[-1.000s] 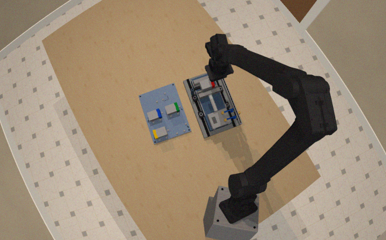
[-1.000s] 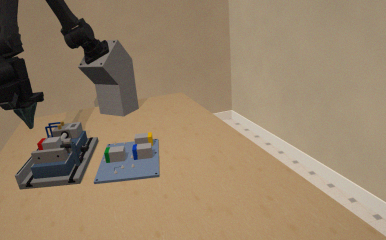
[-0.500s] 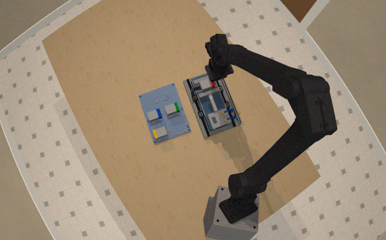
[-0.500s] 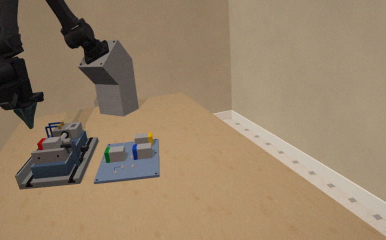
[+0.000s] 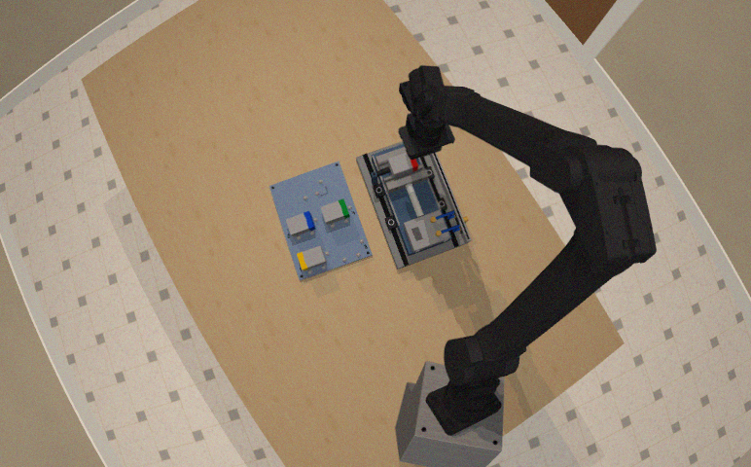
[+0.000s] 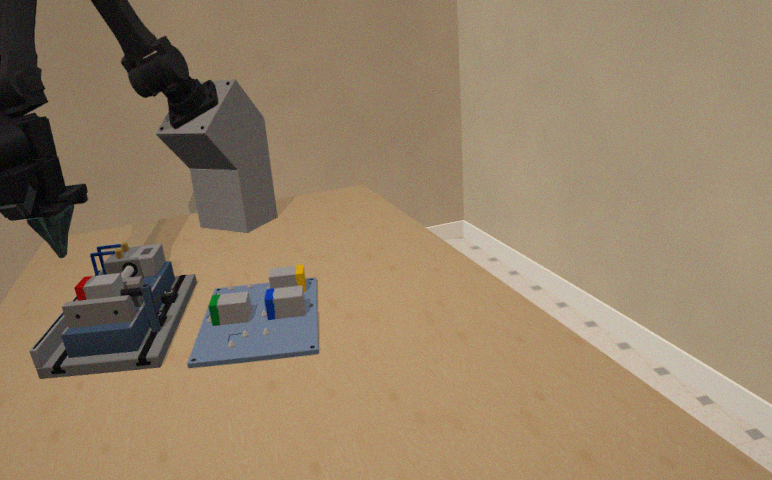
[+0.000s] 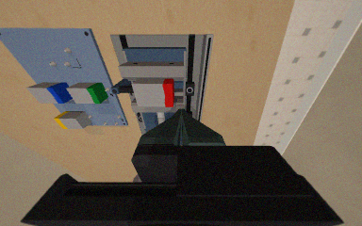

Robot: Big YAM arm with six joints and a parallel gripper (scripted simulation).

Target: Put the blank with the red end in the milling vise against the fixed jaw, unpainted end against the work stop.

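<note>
Now: the red-ended blank 10 mm ahead of my hand, 40 mm to the left of it and 70 mm below it. Also, from my hand: green-ended blank 10 mm ahead, 230 mm to the left, 140 mm below; then fixed jaw 40 mm ahead, 40 mm to the left, 90 mm below; then work stop 20 mm ahead, 90 mm to the left, 80 mm below.
</note>
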